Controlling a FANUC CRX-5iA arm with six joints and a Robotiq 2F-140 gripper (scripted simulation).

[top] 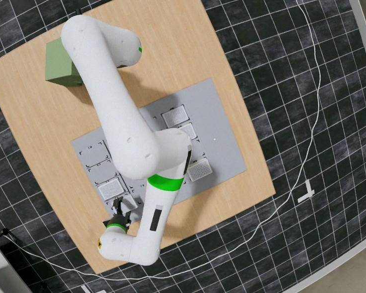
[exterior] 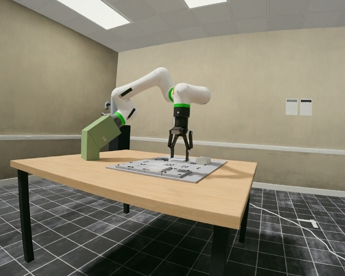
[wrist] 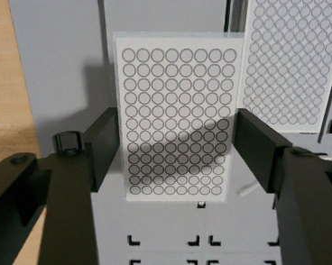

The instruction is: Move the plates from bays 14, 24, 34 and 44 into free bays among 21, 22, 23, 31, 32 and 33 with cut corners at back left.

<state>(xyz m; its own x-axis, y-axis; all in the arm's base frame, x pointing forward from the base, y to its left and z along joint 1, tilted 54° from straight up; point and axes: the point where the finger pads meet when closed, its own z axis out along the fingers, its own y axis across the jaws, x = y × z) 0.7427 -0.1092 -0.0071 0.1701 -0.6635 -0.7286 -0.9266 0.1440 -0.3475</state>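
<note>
The white block lies 440 mm to the left of my hand, 80 mm below it and 70 mm behind it. Round my hand: sealed plate 390 mm to the left, 390 mm behind, 90 mm below.
</note>
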